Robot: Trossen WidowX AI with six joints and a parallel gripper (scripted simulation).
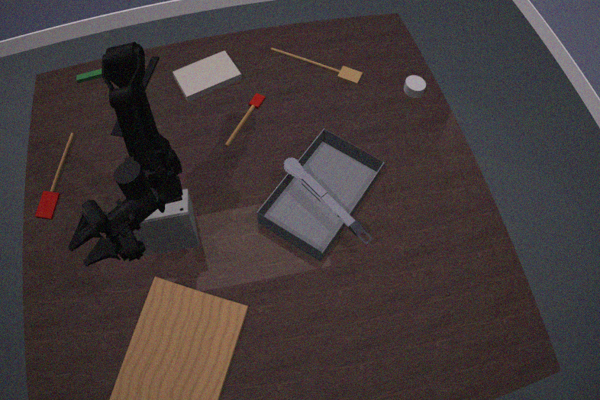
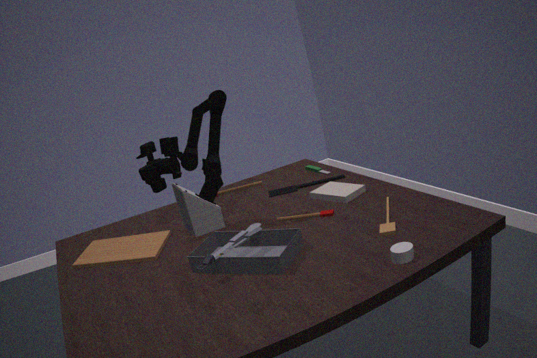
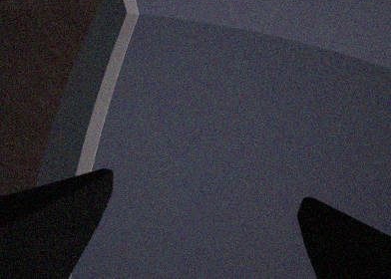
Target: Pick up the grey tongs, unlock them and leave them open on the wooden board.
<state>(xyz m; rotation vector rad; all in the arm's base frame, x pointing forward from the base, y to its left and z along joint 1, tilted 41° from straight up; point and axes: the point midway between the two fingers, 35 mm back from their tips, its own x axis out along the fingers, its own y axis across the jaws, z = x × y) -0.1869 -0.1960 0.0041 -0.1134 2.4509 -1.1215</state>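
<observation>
Now: the grey roasting tin 58 cm ahead of my gripper tip, 10 cm to the left of it and 22 cm below it. From my gripper tip the other things lie so: wooden board: 12 cm ahead, 20 cm to the right, 24 cm below; black spatula: 17 cm ahead, 59 cm to the left, 25 cm below; white slab: 40 cm ahead, 60 cm to the left, 24 cm below.
</observation>
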